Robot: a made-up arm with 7 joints.
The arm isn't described. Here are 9 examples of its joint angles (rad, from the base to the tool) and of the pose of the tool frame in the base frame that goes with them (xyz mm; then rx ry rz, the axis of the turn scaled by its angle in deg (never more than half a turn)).
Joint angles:
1: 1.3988 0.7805 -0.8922 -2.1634 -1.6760 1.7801 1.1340
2: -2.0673 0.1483 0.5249 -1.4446 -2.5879 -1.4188 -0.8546
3: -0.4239 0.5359 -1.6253 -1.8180 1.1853 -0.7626 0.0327
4: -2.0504 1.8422 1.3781 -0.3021 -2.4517 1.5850 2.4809
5: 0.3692 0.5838 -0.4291 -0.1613 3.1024 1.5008 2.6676
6: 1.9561 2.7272 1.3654 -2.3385 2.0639 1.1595 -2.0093
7: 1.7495 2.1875 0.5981 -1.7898 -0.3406 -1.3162 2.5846
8: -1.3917 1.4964 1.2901 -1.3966 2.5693 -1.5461 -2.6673
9: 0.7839 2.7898 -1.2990 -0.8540 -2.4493 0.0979 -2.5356
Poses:
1: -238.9 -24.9 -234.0 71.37 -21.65 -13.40
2: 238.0 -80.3 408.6 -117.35 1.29 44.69
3: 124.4 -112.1 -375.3 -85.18 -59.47 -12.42
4: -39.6 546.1 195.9 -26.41 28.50 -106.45
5: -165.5 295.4 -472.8 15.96 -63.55 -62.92
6: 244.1 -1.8 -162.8 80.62 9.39 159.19
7: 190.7 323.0 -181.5 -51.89 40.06 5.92
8: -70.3 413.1 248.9 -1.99 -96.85 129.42
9: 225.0 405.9 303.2 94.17 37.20 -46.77
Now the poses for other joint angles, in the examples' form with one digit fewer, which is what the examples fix.
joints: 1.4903 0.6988 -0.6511 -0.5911 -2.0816 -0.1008 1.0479
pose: -539 152 -121 -43.2 56.0 -76.1
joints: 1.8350 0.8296 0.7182 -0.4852 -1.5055 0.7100 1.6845
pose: -469 306 140 109.2 60.9 -14.8
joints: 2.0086 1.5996 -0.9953 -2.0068 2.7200 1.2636 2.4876
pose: -337 149 42 -68.2 -56.6 -34.8
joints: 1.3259 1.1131 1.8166 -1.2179 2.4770 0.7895 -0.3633
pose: -150 451 195 2.1 -101.9 38.2
